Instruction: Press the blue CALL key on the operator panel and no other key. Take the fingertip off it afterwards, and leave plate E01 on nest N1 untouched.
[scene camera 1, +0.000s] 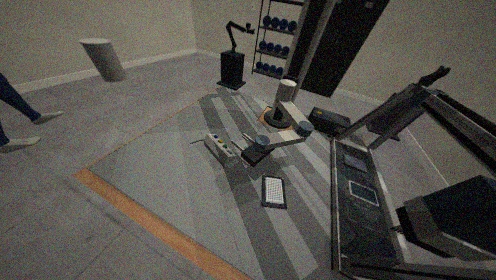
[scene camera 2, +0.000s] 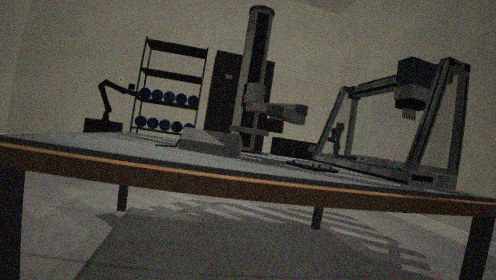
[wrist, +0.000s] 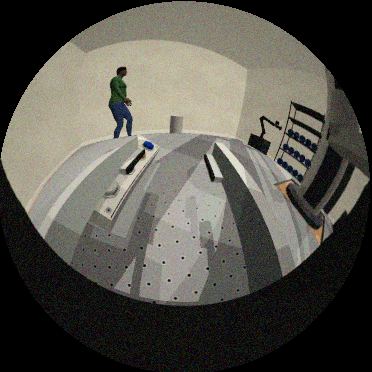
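Where they show: gripper, fingertip midpoint: (scene camera 1: 237, 137) (scene camera 2: 231, 128) (wrist: 174, 145); arm's base, link origin: (scene camera 1: 277, 119) (wrist: 304, 204).
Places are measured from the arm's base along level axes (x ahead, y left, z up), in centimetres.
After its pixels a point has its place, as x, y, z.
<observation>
The operator panel (scene camera 1: 220, 148) {61.0, -19.8, 9.3} (scene camera 2: 207, 142) {62.0, -24.0, 5.2} (wrist: 122, 192) {57.3, -14.4, 6.4} is a pale sloped box. Its blue key (scene camera 1: 215, 136) {53.6, -28.2, 8.2} (wrist: 148, 145) {53.1, -27.4, 8.0} is uncovered at the far end. In the wrist view my left finger's dark pad overlaps the panel nearer than the blue key, mostly covering the yellow key; the green key is hidden. A pale key (wrist: 111, 190) {58.3, -13.5, 7.7} shows nearer. My gripper (scene camera 1: 237, 138) {50.6, -14.4, 12.0} (wrist: 174, 145) {50.6, -14.4, 12.0} is shut to its narrow stance, its parallel fingers apart with nothing between them. It is low beside the panel; contact cannot be told. A white plate (scene camera 1: 274, 190) {66.7, 15.7, 3.8} lies on a dark nest (scene camera 1: 276, 205) {72.6, 18.9, 2.5}, apart from the gripper; labels are unreadable.
A gantry machine (scene camera 2: 361, 89) {22.2, 62.4, 48.1} stands at the right, with a dark deck (scene camera 1: 345, 235). The arm's column (scene camera 1: 285, 91) {22.5, 0.6, 34.9} (scene camera 2: 260, 45) {7.7, 0.8, 64.3} rises behind. A dark box (scene camera 1: 329, 121) {-3.9, 38.5, 12.4} stands near it. A person (wrist: 119, 102) stands beyond the table. A cable runs from the panel's far end.
</observation>
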